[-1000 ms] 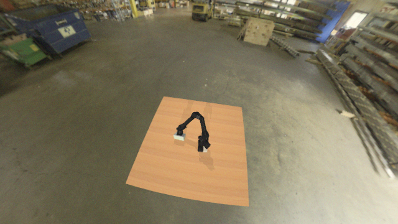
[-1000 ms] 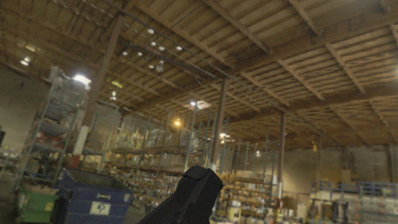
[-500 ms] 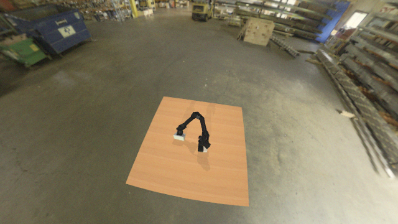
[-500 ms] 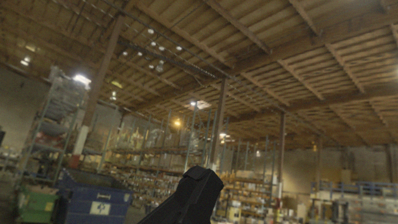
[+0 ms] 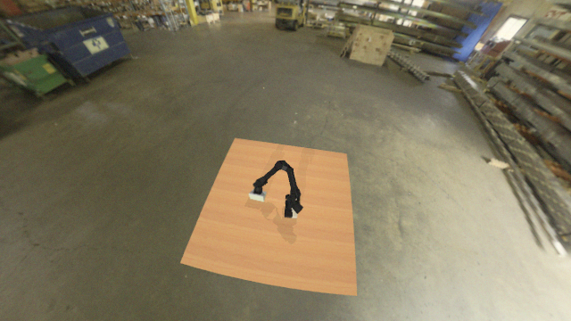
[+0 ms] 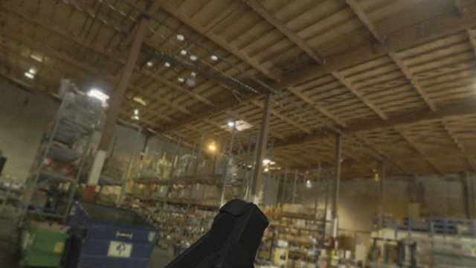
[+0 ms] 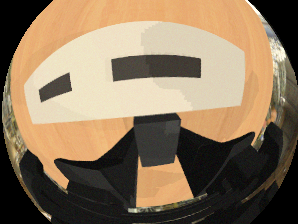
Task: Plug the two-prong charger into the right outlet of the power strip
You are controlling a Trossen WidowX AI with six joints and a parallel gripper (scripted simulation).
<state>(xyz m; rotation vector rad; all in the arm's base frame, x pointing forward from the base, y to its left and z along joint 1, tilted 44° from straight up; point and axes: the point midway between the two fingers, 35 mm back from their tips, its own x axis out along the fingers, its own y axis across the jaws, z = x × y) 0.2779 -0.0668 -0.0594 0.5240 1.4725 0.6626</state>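
My gripper tip is now 20 mm short of the two-prong charger and 10 mm below it.
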